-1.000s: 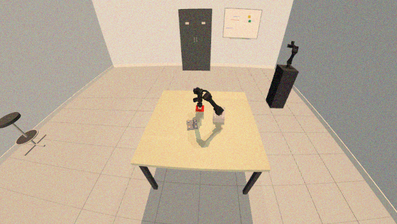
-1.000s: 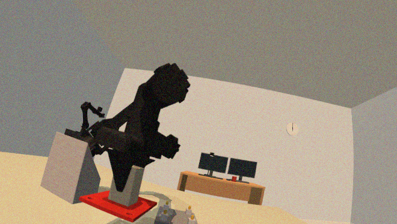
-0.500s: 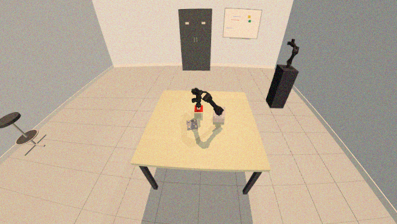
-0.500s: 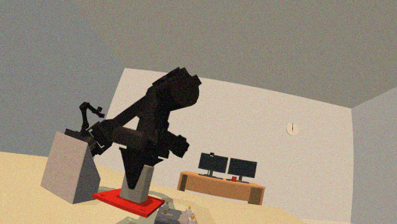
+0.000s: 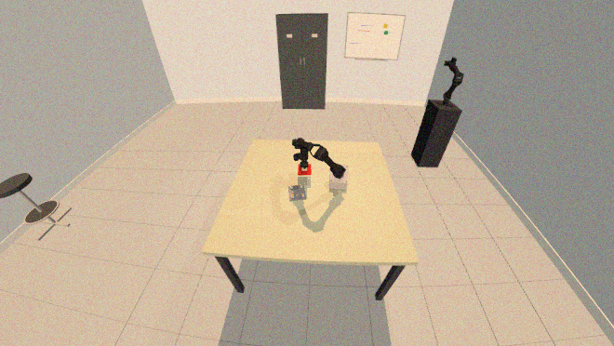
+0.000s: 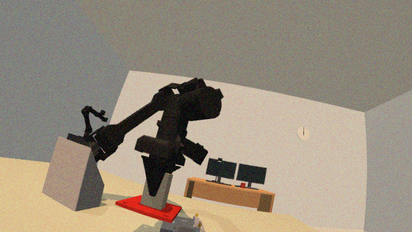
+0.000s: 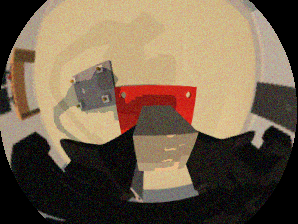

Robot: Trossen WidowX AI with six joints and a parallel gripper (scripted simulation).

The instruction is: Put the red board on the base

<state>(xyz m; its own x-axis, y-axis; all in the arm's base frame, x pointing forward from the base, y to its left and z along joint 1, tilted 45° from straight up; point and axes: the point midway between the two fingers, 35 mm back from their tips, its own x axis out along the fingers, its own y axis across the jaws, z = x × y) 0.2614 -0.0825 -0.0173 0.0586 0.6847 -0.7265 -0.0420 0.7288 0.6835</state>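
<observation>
My gripper tip is now 5 cm short of the grey base, 18 cm to the right of it and 11 cm above it. Round my gripper tip: red board 1 cm below.
</observation>
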